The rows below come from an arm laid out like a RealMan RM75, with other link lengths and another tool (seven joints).
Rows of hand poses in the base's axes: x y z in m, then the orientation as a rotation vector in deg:
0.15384 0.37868 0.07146 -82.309 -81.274 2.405
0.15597 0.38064 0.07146 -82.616 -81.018 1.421
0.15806 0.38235 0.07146 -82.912 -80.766 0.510
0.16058 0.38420 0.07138 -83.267 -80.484 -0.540
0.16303 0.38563 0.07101 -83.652 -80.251 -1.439
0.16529 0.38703 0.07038 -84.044 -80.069 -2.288
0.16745 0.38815 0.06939 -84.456 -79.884 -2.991
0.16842 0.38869 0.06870 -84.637 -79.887 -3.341
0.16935 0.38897 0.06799 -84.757 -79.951 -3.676
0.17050 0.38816 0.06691 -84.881 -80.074 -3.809
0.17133 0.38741 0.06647 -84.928 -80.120 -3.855
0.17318 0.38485 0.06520 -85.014 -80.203 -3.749
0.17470 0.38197 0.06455 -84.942 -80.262 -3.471
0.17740 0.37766 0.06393 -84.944 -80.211 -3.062
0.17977 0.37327 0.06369 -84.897 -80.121 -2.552
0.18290 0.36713 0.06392 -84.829 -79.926 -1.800
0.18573 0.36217 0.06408 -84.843 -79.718 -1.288
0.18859 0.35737 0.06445 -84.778 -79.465 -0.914
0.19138 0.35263 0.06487 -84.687 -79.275 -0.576
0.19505 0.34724 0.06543 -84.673 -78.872 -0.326
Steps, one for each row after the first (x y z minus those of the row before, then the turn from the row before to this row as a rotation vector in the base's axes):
0.00213 0.00196 0.00000 0.341 -0.396 -0.721
0.00209 0.00171 0.00000 0.308 -0.363 -0.681
0.00252 0.00185 -0.00008 0.338 -0.432 -0.787
0.00245 0.00143 -0.00037 0.224 -0.401 -0.709
0.00226 0.00140 -0.00063 0.176 -0.416 -0.664
0.00216 0.00112 -0.00099 0.089 -0.346 -0.610
0.00097 0.00054 -0.00069 0.033 -0.234 -0.243
0.00093 0.00028 -0.00071 0.052 -0.253 -0.175
0.00115 -0.00081 -0.00108 -0.065 -0.189 -0.058
0.00083 -0.00075 -0.00044 -0.027 -0.069 -0.021
0.00185 -0.00256 -0.00127 -0.139 -0.024 0.045
0.00152 -0.00288 -0.00065 -0.097 0.124 0.188
0.00270 -0.00431 -0.00062 -0.181 0.251 0.152
0.00237 -0.00439 -0.00024 -0.183 0.344 0.201
0.00313 -0.00614 0.00023 -0.254 0.550 0.264
0.00283 -0.00496 0.00016 -0.197 0.410 0.112
0.00286 -0.00480 0.00037 -0.060 0.391 0.067
0.00279 -0.00474 0.00042 -0.042 0.335 0.096
0.00367 -0.00539 0.00056 0.002 0.417 -0.091

